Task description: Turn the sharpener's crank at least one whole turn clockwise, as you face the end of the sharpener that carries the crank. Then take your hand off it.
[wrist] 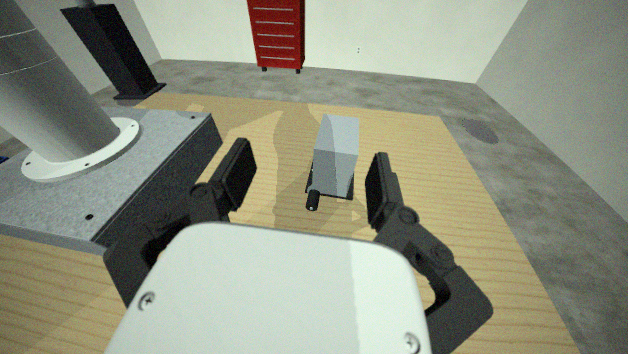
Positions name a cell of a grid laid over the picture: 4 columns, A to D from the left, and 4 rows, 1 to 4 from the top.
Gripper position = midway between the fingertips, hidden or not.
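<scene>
My gripper (B2), visible. Sharpener (C2), likewise.
</scene>
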